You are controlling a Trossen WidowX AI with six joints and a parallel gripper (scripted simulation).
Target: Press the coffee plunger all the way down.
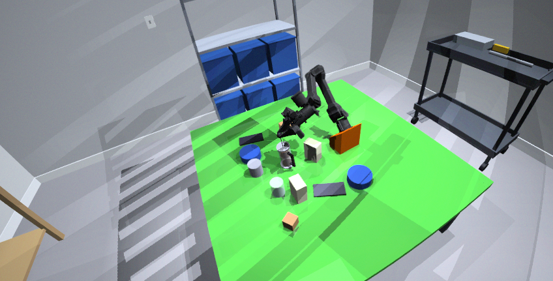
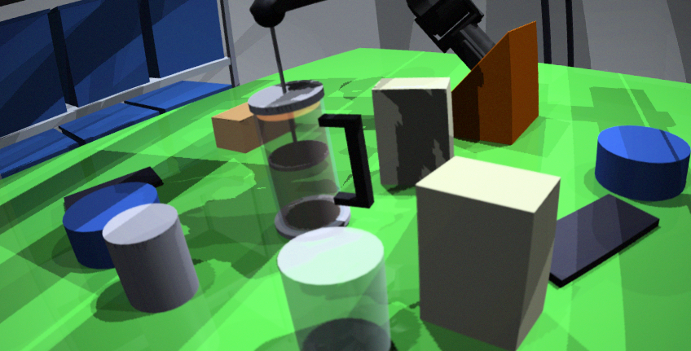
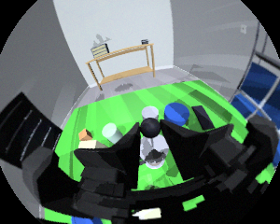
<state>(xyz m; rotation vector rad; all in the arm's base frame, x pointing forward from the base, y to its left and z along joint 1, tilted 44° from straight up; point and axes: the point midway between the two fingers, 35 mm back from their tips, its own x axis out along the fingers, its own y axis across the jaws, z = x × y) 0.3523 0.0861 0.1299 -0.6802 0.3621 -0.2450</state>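
Now: the coffee press 2 cm behind my gripper tip, 2 cm to the left of it and 11 cm below it. The rest, counted from my gripper tip: grey cylinder 15 cm ahead, 3 cm to the right, 18 cm below; brown box 17 cm behind, 26 cm to the right, 19 cm below; pale cylinder 10 cm ahead, 14 cm to the left, 17 cm below.
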